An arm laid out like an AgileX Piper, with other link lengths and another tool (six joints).
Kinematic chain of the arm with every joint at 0, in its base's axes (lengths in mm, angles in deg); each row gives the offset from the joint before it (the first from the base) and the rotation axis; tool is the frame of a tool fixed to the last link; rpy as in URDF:
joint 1: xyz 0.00 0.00 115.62 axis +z
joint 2: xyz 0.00 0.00 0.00 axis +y
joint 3: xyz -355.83 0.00 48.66 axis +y
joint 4: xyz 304.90 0.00 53.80 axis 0.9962 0 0.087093
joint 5: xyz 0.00 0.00 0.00 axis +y
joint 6: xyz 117.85 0.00 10.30 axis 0.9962 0 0.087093
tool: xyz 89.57 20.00 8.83 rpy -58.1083 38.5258 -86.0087
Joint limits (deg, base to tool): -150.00..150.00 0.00..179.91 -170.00..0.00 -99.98..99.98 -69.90..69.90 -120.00..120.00
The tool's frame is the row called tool.
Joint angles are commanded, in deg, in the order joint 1, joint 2, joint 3, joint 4, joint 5, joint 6. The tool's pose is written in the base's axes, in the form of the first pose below.
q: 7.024 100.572 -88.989 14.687 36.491 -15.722
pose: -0.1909 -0.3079 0.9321 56.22; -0.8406 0.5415 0.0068 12.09; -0.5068 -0.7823 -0.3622 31.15; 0 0 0 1
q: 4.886 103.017 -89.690 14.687 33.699 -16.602
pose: -0.2138 -0.2706 0.9387 58.31; -0.8382 0.5443 -0.0340 9.91; -0.5018 -0.7940 -0.3432 29.92; 0 0 0 1
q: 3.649 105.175 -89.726 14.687 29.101 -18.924
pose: -0.2033 -0.2230 0.9534 60.28; -0.8500 0.5235 -0.0588 8.41; -0.4860 -0.8223 -0.2960 28.82; 0 0 0 1
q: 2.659 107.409 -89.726 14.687 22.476 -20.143
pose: -0.1946 -0.1420 0.9706 62.57; -0.8524 0.5140 -0.0957 6.92; -0.4853 -0.8459 -0.2211 28.19; 0 0 0 1
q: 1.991 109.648 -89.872 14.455 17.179 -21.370
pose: -0.1864 -0.0833 0.9789 64.41; -0.8603 0.4950 -0.1217 5.77; -0.4744 -0.8649 -0.1639 27.28; 0 0 0 1
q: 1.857 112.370 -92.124 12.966 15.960 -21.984
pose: -0.1754 -0.0731 0.9818 66.00; -0.8774 0.4639 -0.1222 5.41; -0.4465 -0.8829 -0.1455 26.32; 0 0 0 1
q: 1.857 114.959 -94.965 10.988 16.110 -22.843
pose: -0.1583 -0.0770 0.9844 67.39; -0.8999 0.4216 -0.1117 5.26; -0.4064 -0.9035 -0.1360 25.51; 0 0 0 1
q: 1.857 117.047 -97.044 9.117 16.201 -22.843
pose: -0.1507 -0.0812 0.9852 68.43; -0.9136 0.3922 -0.1074 5.10; -0.3777 -0.9163 -0.1332 24.65; 0 0 0 1
